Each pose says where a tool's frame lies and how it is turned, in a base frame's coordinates. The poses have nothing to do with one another.
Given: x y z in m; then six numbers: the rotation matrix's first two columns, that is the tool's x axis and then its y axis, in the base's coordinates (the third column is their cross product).
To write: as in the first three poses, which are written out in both.
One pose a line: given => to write
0.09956, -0.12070, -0.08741, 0.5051, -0.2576, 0.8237, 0.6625, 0.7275, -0.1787 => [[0.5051, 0.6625, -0.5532, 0.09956], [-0.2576, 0.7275, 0.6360, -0.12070], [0.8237, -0.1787, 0.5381, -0.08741], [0, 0, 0, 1]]
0.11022, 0.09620, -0.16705, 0.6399, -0.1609, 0.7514, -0.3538, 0.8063, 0.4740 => [[0.6399, -0.3538, -0.6821, 0.11022], [-0.1609, 0.8063, -0.5692, 0.09620], [0.7514, 0.4740, 0.4590, -0.16705], [0, 0, 0, 1]]
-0.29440, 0.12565, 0.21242, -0.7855, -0.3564, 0.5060, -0.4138, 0.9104, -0.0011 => [[-0.7855, -0.4138, -0.4603, -0.29440], [-0.3564, 0.9104, -0.2102, 0.12565], [0.5060, -0.0011, -0.8626, 0.21242], [0, 0, 0, 1]]
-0.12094, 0.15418, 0.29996, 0.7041, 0.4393, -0.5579, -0.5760, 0.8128, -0.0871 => [[0.7041, -0.5760, 0.4152, -0.12094], [0.4393, 0.8128, 0.3827, 0.15418], [-0.5579, -0.0871, 0.8253, 0.29996], [0, 0, 0, 1]]
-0.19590, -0.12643, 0.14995, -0.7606, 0.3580, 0.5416, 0.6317, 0.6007, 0.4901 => [[-0.7606, 0.6317, -0.1499, -0.19590], [0.3580, 0.6007, 0.7149, -0.12643], [0.5416, 0.4901, -0.6830, 0.14995], [0, 0, 0, 1]]
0.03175, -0.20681, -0.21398, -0.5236, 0.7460, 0.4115, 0.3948, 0.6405, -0.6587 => [[-0.5236, 0.3948, -0.7550, 0.03175], [0.7460, 0.6405, -0.1824, -0.20681], [0.4115, -0.6587, -0.6299, -0.21398], [0, 0, 0, 1]]
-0.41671, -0.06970, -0.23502, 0.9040, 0.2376, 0.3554, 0.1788, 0.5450, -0.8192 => [[0.9040, 0.1788, -0.3883, -0.41671], [0.2376, 0.5450, 0.8041, -0.06970], [0.3554, -0.8192, 0.4502, -0.23502], [0, 0, 0, 1]]
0.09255, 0.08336, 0.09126, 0.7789, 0.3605, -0.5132, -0.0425, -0.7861, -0.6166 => [[0.7789, -0.0425, -0.6257, 0.09255], [0.3605, -0.7861, 0.5021, 0.08336], [-0.5132, -0.6166, -0.5970, 0.09126], [0, 0, 0, 1]]
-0.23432, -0.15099, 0.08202, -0.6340, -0.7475, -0.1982, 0.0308, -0.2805, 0.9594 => [[-0.6340, 0.0308, -0.7727, -0.23432], [-0.7475, -0.2805, 0.6022, -0.15099], [-0.1982, 0.9594, 0.2009, 0.08202], [0, 0, 0, 1]]
